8 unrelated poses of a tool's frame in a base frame.
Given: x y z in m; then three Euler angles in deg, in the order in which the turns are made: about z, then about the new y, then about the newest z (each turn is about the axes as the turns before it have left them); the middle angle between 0 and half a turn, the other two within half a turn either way.
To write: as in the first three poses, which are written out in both.
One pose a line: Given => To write
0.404, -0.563, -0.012, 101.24, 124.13, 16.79 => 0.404, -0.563, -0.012, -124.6, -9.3, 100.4
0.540, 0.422, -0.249, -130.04, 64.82, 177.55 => 0.540, 0.422, -0.249, 58.4, -35.6, 67.9
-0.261, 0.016, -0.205, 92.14, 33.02, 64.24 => -0.261, 0.016, -0.205, -33.0, -1.2, 156.0
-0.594, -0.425, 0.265, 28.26, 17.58, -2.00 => -0.594, -0.425, 0.265, -8.5, 15.4, 27.4
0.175, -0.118, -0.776, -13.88, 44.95, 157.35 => 0.175, -0.118, -0.776, 13.5, 43.3, 138.1
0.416, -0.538, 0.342, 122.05, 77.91, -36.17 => 0.416, -0.538, 0.342, -75.8, -31.3, 61.3
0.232, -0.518, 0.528, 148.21, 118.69, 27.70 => 0.232, -0.518, 0.528, -136.1, -48.2, 79.9
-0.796, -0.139, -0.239, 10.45, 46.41, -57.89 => -0.796, -0.139, -0.239, -10.8, 45.4, -42.9
